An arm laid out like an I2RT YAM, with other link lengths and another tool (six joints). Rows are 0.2 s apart.
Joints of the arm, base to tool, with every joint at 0 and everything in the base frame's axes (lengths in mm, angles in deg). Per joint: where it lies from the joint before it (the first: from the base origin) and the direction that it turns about. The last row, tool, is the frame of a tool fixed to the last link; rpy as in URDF.
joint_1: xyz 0 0 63.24 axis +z
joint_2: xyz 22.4 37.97 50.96 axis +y
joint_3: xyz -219.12 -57.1 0 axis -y
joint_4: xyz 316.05 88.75 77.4 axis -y
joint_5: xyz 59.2 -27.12 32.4 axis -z
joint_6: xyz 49.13 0 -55.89 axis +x
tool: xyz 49 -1 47 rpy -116.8 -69.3 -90
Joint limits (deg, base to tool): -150..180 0..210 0..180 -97..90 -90..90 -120..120
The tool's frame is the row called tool.
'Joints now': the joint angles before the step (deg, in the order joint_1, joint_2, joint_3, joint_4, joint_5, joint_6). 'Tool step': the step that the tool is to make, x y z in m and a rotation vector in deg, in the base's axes. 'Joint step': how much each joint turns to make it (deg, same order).
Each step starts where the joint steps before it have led.
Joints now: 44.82, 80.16, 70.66, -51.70, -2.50, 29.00
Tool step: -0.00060, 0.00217, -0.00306, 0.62, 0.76, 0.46
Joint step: 0.03, 0.27, -0.22, 0.39, -1.06, 0.09
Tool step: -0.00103, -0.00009, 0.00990, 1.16, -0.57, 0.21
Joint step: -0.02, -0.79, 0.73, -0.29, -0.48, 0.00
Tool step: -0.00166, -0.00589, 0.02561, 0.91, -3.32, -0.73
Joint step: 0.00, -2.38, 1.49, -0.89, 1.82, -0.27
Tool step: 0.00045, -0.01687, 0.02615, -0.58, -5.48, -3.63
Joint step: -0.46, -3.62, 0.24, -0.36, 5.31, 0.19
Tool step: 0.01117, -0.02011, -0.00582, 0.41, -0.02, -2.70
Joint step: -3.63, -2.24, -2.90, 0.98, -0.78, -0.57
